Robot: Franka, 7 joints.
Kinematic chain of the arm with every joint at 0, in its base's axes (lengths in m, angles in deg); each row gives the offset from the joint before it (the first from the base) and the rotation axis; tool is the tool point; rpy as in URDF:
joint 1: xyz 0 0 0.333 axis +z
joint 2: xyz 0 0 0 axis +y
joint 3: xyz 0 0 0.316 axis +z
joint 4: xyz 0.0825 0 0 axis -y
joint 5: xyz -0.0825 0 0.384 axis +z
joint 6: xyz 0 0 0 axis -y
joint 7: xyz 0.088 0 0 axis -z
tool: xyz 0 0 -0.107 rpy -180 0 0
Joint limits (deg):
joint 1: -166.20..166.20
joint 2: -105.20..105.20
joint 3: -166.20..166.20
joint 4: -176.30..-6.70
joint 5: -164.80..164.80
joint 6: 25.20..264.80
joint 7: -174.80..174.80
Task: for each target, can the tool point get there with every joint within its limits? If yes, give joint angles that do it. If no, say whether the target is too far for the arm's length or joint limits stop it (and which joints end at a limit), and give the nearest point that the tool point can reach.
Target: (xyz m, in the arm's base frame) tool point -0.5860 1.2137 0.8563
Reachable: no: too far | nearest point -0.3477 0.7202 0.6435 | short by 0.588 m
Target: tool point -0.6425 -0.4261 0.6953
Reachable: yes | joints 51.05 -65.44 78.86 -24.26 60.46 130.37 -53.91
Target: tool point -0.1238 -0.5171 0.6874
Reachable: yes | joints -3.78 1.19 -105.53 -113.49 -19.95 225.31 -101.76
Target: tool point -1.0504 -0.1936 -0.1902
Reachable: no: too far | nearest point -0.7577 -0.1396 -0.0444 | short by 0.331 m
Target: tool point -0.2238 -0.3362 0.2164
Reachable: yes | joints -95.01 15.61 -16.59 -136.07 133.77 192.84 71.91
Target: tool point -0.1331 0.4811 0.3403
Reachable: yes | joints -117.15 -4.67 -128.17 -142.96 -134.11 88.41 1.65
